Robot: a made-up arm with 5 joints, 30 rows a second.
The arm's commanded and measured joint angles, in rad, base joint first. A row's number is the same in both.
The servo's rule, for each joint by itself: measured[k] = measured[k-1] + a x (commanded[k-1-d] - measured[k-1]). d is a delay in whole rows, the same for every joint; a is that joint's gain. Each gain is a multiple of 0.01, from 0.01 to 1. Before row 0 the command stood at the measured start. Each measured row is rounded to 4 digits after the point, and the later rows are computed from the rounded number. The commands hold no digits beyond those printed.
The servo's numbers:
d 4
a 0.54 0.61 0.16 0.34 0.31
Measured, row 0: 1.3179, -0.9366, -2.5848, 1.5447, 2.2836
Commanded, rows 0 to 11: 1.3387, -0.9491, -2.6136, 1.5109, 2.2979; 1.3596, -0.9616, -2.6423, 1.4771, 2.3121; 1.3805, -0.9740, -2.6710, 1.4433, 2.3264; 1.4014, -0.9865, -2.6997, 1.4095, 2.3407; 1.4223, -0.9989, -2.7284, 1.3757, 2.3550; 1.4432, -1.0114, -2.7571, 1.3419, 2.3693; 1.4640, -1.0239, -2.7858, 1.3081, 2.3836; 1.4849, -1.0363, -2.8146, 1.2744, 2.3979; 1.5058, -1.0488, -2.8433, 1.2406, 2.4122; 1.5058, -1.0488, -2.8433, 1.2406, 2.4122; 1.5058, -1.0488, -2.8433, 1.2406, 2.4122; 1.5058, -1.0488, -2.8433, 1.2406, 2.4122
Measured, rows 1 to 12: 1.3179, -0.9366, -2.5848, 1.5447, 2.2836; 1.3179, -0.9366, -2.5848, 1.5447, 2.2836; 1.3179, -0.9366, -2.5848, 1.5447, 2.2836; 1.3179, -0.9366, -2.5848, 1.5447, 2.2836; 1.3291, -0.9442, -2.5894, 1.5332, 2.2880; 1.3456, -0.9548, -2.5979, 1.5141, 2.2955; 1.3644, -0.9665, -2.6096, 1.4900, 2.3051; 1.3844, -0.9787, -2.6240, 1.4626, 2.3161; 1.4049, -0.9910, -2.6407, 1.4331, 2.3282; 1.4256, -1.0034, -2.6593, 1.4021, 2.3409; 1.4463, -1.0159, -2.6795, 1.3701, 2.3541; 1.4671, -1.0283, -2.7011, 1.3376, 2.3677
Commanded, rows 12 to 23: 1.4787, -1.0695, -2.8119, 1.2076, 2.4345; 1.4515, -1.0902, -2.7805, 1.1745, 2.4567; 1.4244, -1.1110, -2.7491, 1.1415, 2.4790; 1.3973, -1.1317, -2.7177, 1.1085, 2.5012; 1.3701, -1.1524, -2.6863, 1.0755, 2.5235; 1.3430, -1.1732, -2.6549, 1.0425, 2.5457; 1.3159, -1.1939, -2.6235, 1.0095, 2.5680; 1.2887, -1.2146, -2.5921, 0.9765, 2.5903; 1.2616, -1.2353, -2.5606, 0.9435, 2.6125; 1.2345, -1.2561, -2.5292, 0.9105, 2.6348; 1.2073, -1.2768, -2.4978, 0.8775, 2.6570; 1.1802, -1.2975, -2.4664, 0.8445, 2.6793
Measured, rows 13 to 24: 1.4880, -1.0408, -2.7239, 1.3046, 2.3815; 1.4976, -1.0457, -2.7430, 1.2828, 2.3910; 1.5020, -1.0476, -2.7590, 1.2685, 2.3976; 1.5041, -1.0483, -2.7725, 1.2590, 2.4021; 1.4904, -1.0612, -2.7788, 1.2415, 2.4121; 1.4694, -1.0789, -2.7791, 1.2187, 2.4259; 1.4451, -1.0985, -2.7743, 1.1925, 2.4424; 1.4193, -1.1188, -2.7652, 1.1639, 2.4606; 1.3927, -1.1393, -2.7526, 1.1338, 2.4801; 1.3659, -1.1600, -2.7370, 1.1028, 2.5004; 1.3389, -1.1807, -2.7188, 1.0711, 2.5214; 1.3118, -1.2014, -2.6985, 1.0389, 2.5428
